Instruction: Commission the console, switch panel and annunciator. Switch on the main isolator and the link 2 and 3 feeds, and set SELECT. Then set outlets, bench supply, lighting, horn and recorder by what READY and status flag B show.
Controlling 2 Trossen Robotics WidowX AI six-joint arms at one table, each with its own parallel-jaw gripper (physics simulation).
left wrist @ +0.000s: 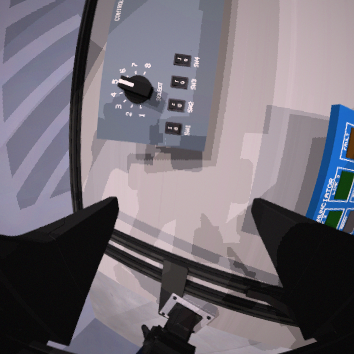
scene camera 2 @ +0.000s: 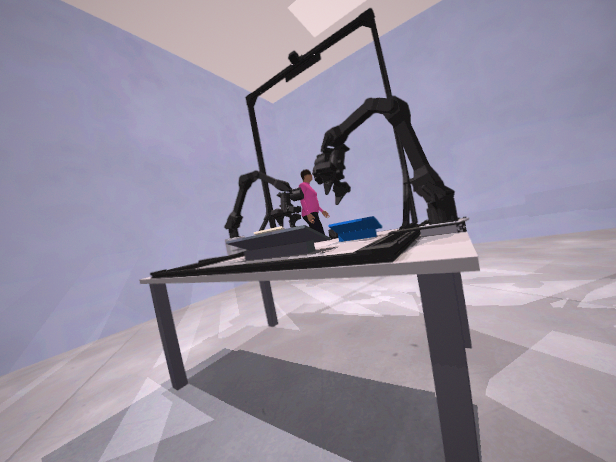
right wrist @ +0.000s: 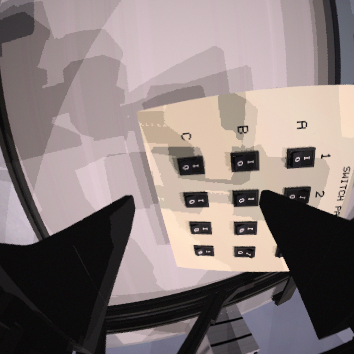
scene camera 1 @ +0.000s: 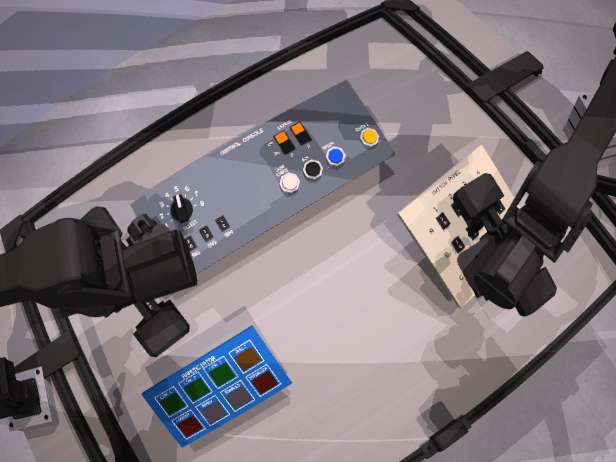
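Where they show: left gripper, between the fingertips: (left wrist: 185,204) (scene camera 2: 332,200); right gripper, between the fingertips: (right wrist: 197,199); left arm's base, origin of its link: (left wrist: 184,315) (scene camera 2: 444,221) (scene camera 1: 24,399); right arm's base, origin of its link: (scene camera 2: 234,237).
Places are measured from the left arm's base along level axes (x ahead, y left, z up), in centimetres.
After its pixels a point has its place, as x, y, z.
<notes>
The grey console (scene camera 1: 235,185) @[47.6, 22.4, 4.1] (left wrist: 155,35) @[46.1, 21.8, 4.1] has its SELECT knob (scene camera 1: 181,207) @[38.9, 20.5, 6.5] (left wrist: 137,89) @[38.3, 19.9, 6.3] pointing at 5. Its small rockers SW1 to SW4 show in the left wrist view; their positions are hard to tell. The cream switch panel (scene camera 1: 420,220) @[70.7, 5.4, 7.8] (right wrist: 200,115) @[72.7, -2.5, 3.3] carries black rockers in rows A, B and C. The blue annunciator (scene camera 1: 272,357) @[45.2, -4.8, 3.0] (scene camera 2: 356,229) @[36.6, -8.5, 1.3] (left wrist: 331,160) @[39.1, -2.0, 5.3] shows dark green, amber, red and grey windows. My left gripper (scene camera 1: 151,280) @[32.4, 7.9, 13.9] (scene camera 2: 333,198) @[32.4, 7.9, 13.9] (left wrist: 185,204) @[32.4, 7.9, 13.9] is open and empty, high beside the console's left end. My right gripper (scene camera 1: 472,232) (right wrist: 197,199) @[77.6, -3.0, 6.9] is open above the switch panel, hiding some rockers.
The console also has two orange-and-black rockers (scene camera 1: 292,137) @[58.4, 27.0, 5.0] and white (scene camera 1: 289,183) @[55.6, 20.0, 3.4], black (scene camera 1: 313,169) @[59.8, 21.0, 3.4], blue (scene camera 1: 335,156) @[63.7, 22.1, 3.4] and yellow (scene camera 1: 369,136) @[70.1, 23.8, 3.5] buttons. A black frame (scene camera 1: 210,110) rings the table. A person in pink (scene camera 2: 310,200) stands behind the table.
</notes>
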